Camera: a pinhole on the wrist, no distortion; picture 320 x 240 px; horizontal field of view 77.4 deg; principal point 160.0 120.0 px. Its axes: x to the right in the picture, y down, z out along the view. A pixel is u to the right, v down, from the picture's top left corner.
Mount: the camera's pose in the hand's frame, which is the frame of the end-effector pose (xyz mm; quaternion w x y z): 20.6 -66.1 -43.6 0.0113 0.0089 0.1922 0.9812
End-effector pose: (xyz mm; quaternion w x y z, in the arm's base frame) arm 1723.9 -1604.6 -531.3 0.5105 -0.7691 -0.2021 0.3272
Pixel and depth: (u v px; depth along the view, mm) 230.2 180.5 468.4
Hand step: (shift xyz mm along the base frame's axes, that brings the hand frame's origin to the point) -412.1 209.8 -62.2
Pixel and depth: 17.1 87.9 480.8
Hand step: -0.1 412.4 -372.4
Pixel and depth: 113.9 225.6 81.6
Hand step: -3.9 87.5 44.8
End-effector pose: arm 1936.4 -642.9 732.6 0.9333 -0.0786 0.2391 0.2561
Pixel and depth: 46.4 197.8 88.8
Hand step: 109.3 -10.9 10.9
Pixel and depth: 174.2 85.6 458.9
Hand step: 49.2 249.5 303.2
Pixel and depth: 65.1 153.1 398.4
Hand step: 295.8 204.8 197.5
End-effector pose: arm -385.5 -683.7 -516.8 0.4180 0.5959 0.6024 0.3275
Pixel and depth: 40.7 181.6 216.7
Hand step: 148.6 129.8 -140.4
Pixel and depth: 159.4 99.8 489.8
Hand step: 424.8 5.2 -27.6
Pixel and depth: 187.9 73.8 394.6
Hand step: 330.9 -41.1 27.7
